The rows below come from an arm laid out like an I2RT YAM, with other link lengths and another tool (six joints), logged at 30 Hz.
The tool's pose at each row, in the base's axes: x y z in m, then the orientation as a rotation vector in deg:
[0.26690, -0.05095, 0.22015, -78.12, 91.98, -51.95]
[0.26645, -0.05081, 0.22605, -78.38, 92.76, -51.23]
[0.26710, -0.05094, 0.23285, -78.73, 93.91, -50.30]
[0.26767, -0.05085, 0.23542, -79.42, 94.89, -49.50]
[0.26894, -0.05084, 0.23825, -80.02, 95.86, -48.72]
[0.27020, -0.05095, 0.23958, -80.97, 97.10, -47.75]
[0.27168, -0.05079, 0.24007, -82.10, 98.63, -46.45]
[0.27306, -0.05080, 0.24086, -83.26, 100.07, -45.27]
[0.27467, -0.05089, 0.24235, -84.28, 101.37, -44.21]
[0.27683, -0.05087, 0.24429, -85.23, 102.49, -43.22]
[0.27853, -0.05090, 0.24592, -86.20, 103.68, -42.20]
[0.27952, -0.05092, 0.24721, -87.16, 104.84, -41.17]
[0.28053, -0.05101, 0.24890, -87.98, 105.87, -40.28]
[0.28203, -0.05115, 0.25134, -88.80, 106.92, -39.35]
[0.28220, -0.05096, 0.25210, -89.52, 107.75, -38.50]
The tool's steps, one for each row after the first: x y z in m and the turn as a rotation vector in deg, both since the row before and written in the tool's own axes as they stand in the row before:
[-0.00090, -0.00515, -0.00278, -0.84, 0.07, 0.33]
[-0.00087, -0.00640, -0.00223, -1.18, 0.19, 0.44]
[-0.00051, -0.00251, -0.00060, -1.22, 0.17, 0.11]
[-0.00053, -0.00305, -0.00015, -1.16, 0.18, 0.16]
[-0.00020, -0.00176, 0.00049, -1.58, 0.26, 0.06]
[-0.00037, -0.00111, 0.00104, -1.96, 0.28, 0.13]
[-0.00024, -0.00138, 0.00076, -1.88, 0.31, 0.03]
[-0.00029, -0.00211, 0.00052, -1.68, 0.30, 0.04]
[-0.00053, -0.00278, 0.00064, -1.51, 0.23, 0.00]
[-0.00039, -0.00229, 0.00038, -1.57, 0.27, 0.01]
[-0.00027, -0.00160, -0.00003, -1.55, 0.26, 0.01]
[-0.00026, -0.00193, -0.00031, -1.35, 0.25, 0.02]
[-0.00036, -0.00280, -0.00049, -1.38, 0.25, 0.03]
[-0.00030, -0.00063, -0.00039, -1.17, 0.15, 0.01]

